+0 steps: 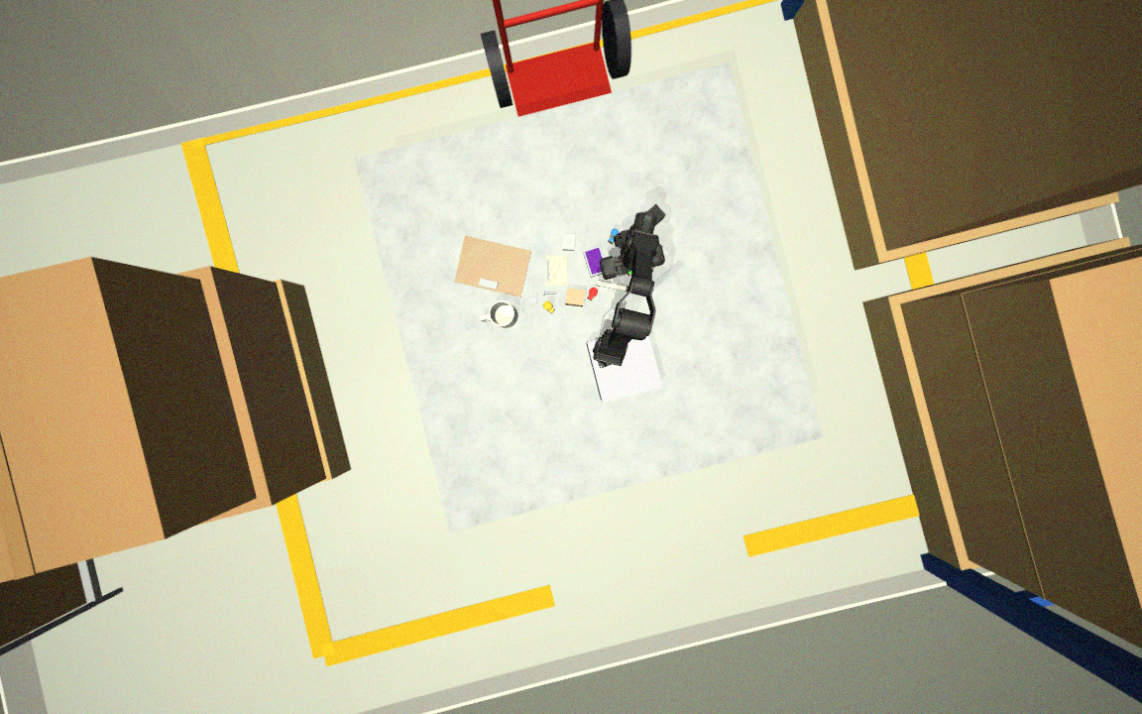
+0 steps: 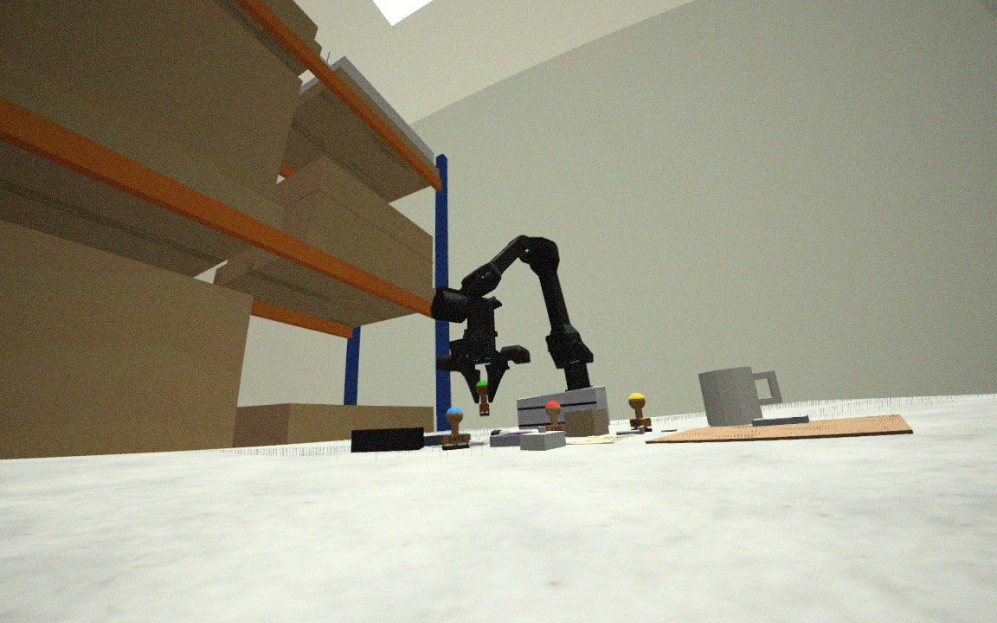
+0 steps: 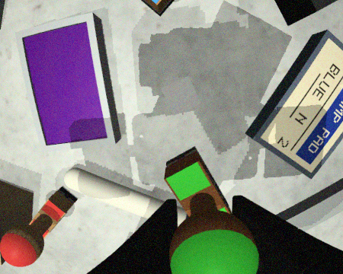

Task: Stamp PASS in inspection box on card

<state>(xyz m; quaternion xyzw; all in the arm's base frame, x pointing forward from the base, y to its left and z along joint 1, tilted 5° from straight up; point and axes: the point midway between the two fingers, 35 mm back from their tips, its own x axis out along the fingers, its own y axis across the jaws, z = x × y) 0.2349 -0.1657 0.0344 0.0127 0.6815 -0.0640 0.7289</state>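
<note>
My gripper tip is now 80 mm to the right of the purple ink pad, 70 mm short of it and 70 mm above it. Also, from my gripper tip: blue-and-white tin: 90 mm to the right, 60 mm below, 20 mm ahead; then green-knobbed stamp: right at my gripper tip; then marker: 60 mm below, 40 mm behind, 30 mm to the left.
</note>
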